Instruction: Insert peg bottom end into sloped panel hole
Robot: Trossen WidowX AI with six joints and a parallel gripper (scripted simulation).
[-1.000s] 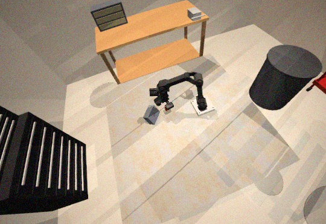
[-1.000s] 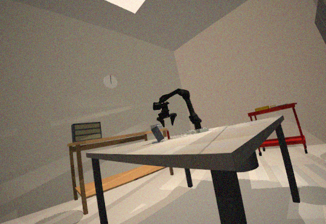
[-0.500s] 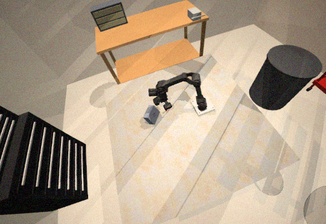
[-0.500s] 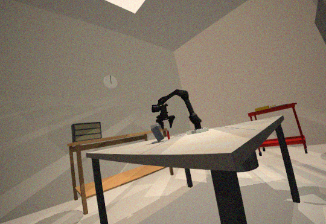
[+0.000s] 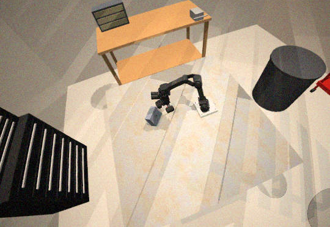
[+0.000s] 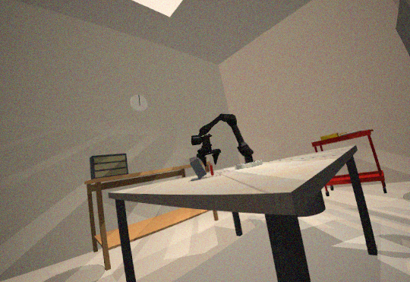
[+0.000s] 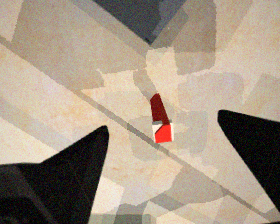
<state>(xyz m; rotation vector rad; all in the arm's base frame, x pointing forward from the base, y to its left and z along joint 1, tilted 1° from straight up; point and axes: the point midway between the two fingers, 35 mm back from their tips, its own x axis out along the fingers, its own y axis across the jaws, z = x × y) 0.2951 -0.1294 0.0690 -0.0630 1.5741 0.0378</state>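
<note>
Now: the red peg 1 cm below my gripper tip. Round my gripper tip: grey sloped panel (14 cm ahead, 2 cm to the left).
</note>
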